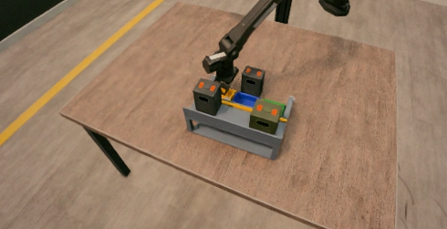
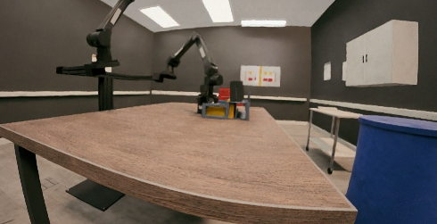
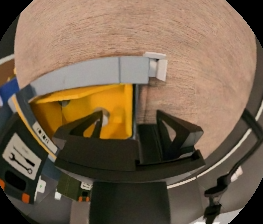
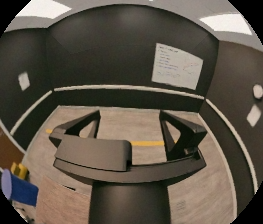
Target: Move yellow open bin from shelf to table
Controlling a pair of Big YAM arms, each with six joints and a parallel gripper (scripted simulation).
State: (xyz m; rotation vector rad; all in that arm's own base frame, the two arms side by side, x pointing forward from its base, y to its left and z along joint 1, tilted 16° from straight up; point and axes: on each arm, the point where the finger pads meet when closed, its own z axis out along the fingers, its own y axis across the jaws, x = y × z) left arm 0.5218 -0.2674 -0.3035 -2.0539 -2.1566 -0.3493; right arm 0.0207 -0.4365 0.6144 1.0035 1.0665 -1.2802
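My left hand is 8 cm short of the yellow open bin and 1 cm to the right of it. From my left hand the other things lie so: grey shelf 10 cm ahead, 12 cm to the left, 2 cm above; dark lidded bin 6 cm behind, 10 cm to the left, 2 cm above.
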